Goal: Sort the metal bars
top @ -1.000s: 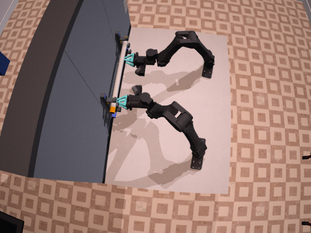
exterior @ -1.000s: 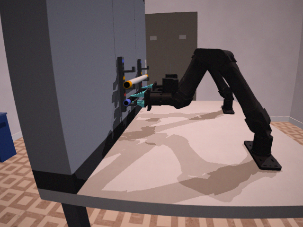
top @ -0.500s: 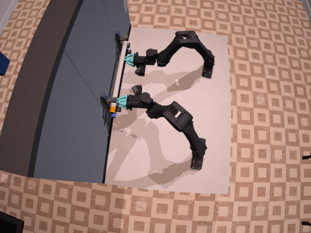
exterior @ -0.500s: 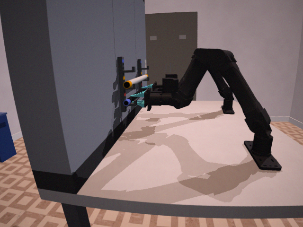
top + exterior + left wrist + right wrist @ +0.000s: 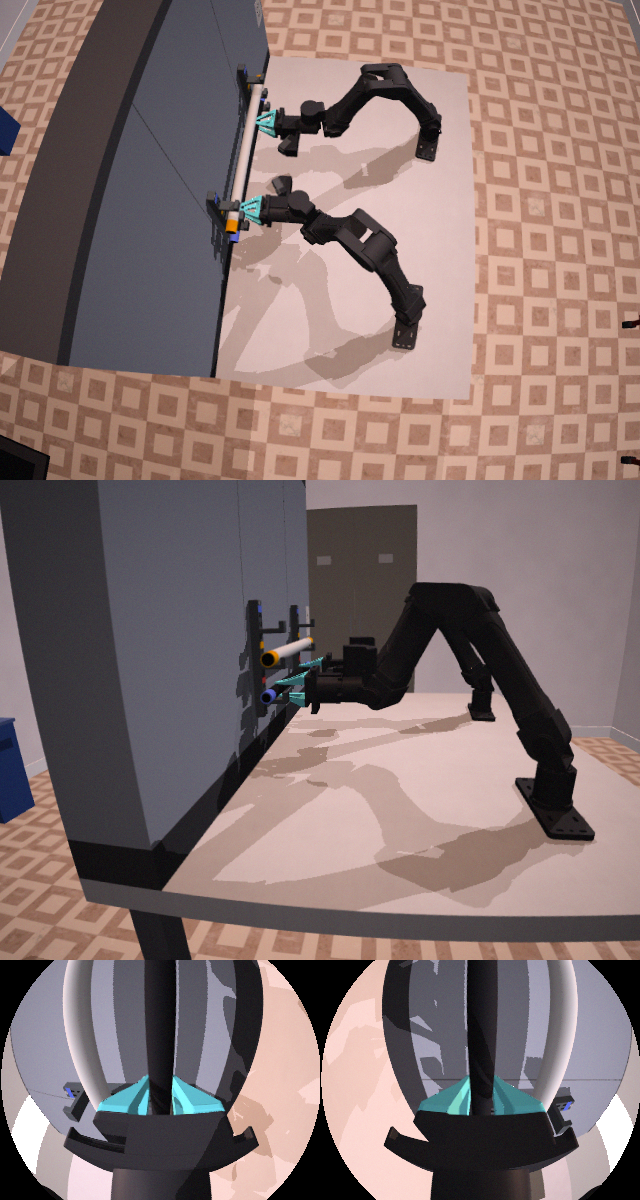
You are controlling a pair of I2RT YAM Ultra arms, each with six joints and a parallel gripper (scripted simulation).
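The dark metal bar lies 1 cm behind my right hand and 14 cm to the left of it. From my right hand the other things lie so: pale metal bar: 2 cm behind, 13 cm to the left, 8 cm above; then tall grey wall panel: 9 cm ahead, 19 cm to the left, 27 cm above.
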